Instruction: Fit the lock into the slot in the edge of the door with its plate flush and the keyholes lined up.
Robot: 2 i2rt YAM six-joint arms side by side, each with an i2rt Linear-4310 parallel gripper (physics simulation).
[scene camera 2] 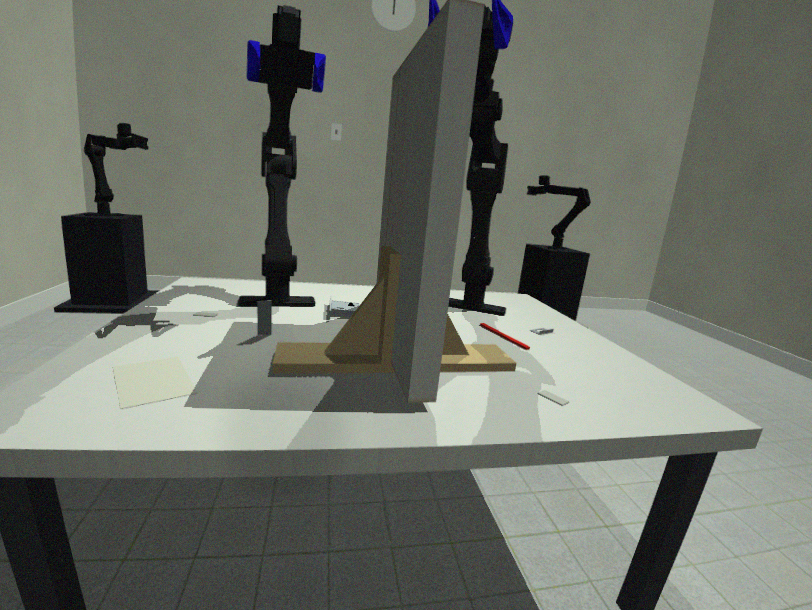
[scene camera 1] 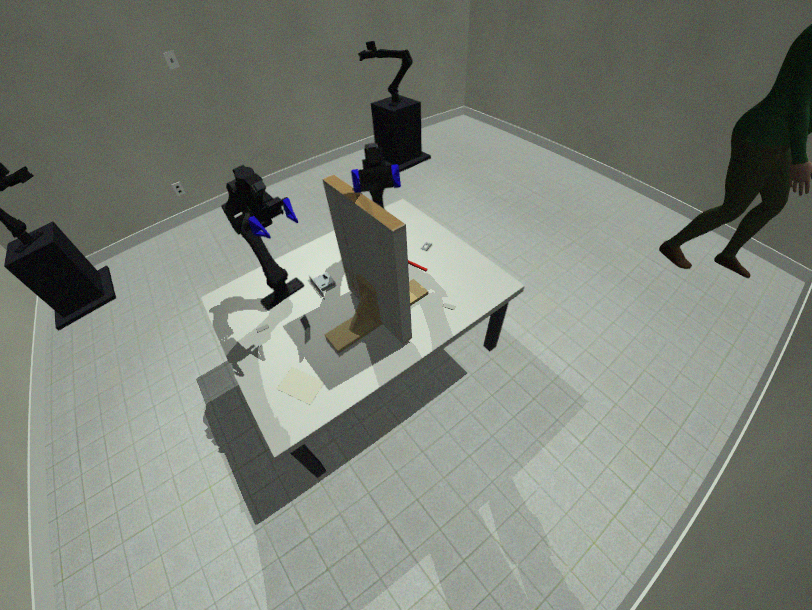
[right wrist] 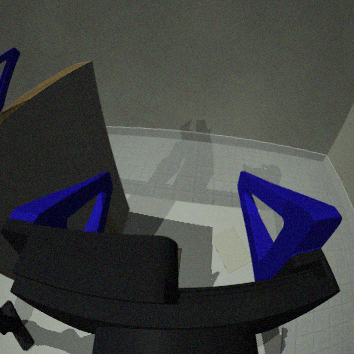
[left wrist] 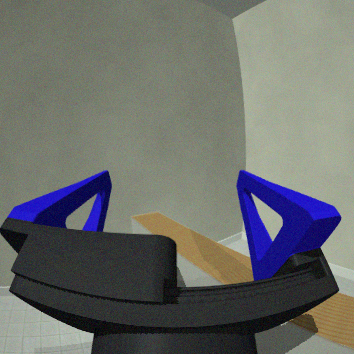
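Pixels of known places: left gripper, between the fingertips: [scene camera 1: 375,178] [right wrist: 13,51] [left wrist: 173,177]; right gripper, between the fingertips: [scene camera 2: 288,65] [scene camera 1: 284,229] [right wrist: 174,178]; left arm's base, origin of its link: [scene camera 2: 472,307] [right wrist: 16,324]; right arm's base, origin of its link: [scene camera 2: 277,302] [scene camera 1: 282,293].
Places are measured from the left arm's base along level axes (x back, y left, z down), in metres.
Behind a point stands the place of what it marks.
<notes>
The grey door [scene camera 1: 367,256] @[y -0.069, x -0.543, z -0.356 m] [scene camera 2: 420,196] @[y -0.011, x -0.639, z -0.316 m] [left wrist: 192,243] @[y -0.030, x -0.566, z -0.553 m] [right wrist: 60,155] @[y -0.076, x -0.531, z -0.440 m] stands upright in a wooden stand on the table; no slot shows on the edge facing scene camera 2. A small silvery metal case [scene camera 1: 322,283] @[y -0.299, x -0.297, z -0.020 m] [scene camera 2: 343,308] @[y -0.286, x -0.306, z -0.020 m], which looks like the lock, lies on the table near the right arm's base. My right gripper [scene camera 1: 282,228] @[y -0.299, x -0.552, z -0.517 m] [scene camera 2: 286,65] @[y -0.299, x -0.552, z -0.517 m] [right wrist: 174,178] @[y -0.299, x -0.552, z -0.517 m] is open and empty, high above the table at the left of the door. My left gripper [scene camera 1: 376,176] @[y -0.011, x -0.528, z -0.625 m] [left wrist: 173,177] @[y -0.011, x -0.528, z -0.625 m] is open and empty beyond the door's top; the door partly hides it in scene camera 2.
A small dark upright piece [scene camera 1: 305,328] @[y -0.369, x -0.531, z -0.010 m] [scene camera 2: 263,317] @[y -0.364, x -0.526, z -0.040 m] stands left of the wooden stand [scene camera 1: 341,338] @[y -0.221, x -0.612, z -0.018 m] [scene camera 2: 295,357] @[y -0.219, x -0.625, z -0.018 m]. A pale square sheet [scene camera 1: 299,385] @[y -0.386, x -0.784, z -0.001 m] [scene camera 2: 150,382] @[y -0.376, x -0.793, z -0.001 m] [right wrist: 232,250] @[y -0.391, x -0.779, z -0.001 m] lies at the table's left. A red rod [scene camera 1: 417,265] @[y 0.140, x -0.252, z -0.006 m] [scene camera 2: 504,335] @[y 0.118, x -0.235, z -0.006 m] and small flat pieces lie right of the door.
</notes>
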